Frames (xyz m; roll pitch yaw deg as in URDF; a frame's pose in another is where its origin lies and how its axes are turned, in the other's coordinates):
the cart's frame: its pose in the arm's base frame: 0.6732 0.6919 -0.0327 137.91 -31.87 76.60
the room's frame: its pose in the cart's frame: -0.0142 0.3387 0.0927 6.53 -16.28 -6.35
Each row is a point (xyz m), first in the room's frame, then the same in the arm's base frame.
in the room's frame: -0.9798 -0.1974 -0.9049
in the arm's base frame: -0.0516 -0.2953 0.4515
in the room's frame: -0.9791 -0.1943 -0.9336
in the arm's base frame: -0.0663 -0.2965 0.4764
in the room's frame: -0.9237 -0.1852 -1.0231
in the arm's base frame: -0.0951 -0.2518 0.5677
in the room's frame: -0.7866 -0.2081 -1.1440
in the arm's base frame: -0.1392 -0.1202 0.6887
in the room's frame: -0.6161 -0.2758 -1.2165
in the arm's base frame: -0.1762 0.0616 0.7559
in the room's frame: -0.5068 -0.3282 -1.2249
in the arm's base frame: -0.1836 0.1826 0.7636
